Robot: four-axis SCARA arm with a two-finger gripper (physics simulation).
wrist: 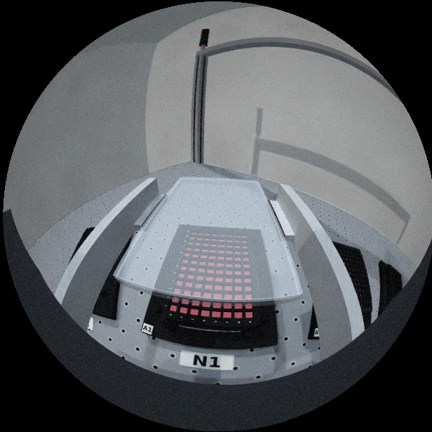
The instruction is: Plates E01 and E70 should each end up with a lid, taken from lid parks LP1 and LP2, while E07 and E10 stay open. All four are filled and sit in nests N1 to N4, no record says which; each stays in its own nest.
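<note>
My gripper (216, 189) is shut on a clear lid (215, 205), one finger at each long side. The lid is held level, raised above the deck. Under and beyond it, seen partly through it, a black plate (210, 336) with pink-red filled wells sits at the nest labelled N1 (206, 361). An A1 tag (147, 328) marks its near left corner. No plate number is readable on it. The plate's near edge and front rows show uncovered by the lid in the view; the gap between lid and plate cannot be measured.
A dark plate or nest (106, 300) stands to the left, partly behind the left finger. Dark plates (352, 255) (390, 282) stand to the right, partly behind the right finger. The deck (295, 345) is perforated. A post (199, 110) with a dark lamp rises at the far corner.
</note>
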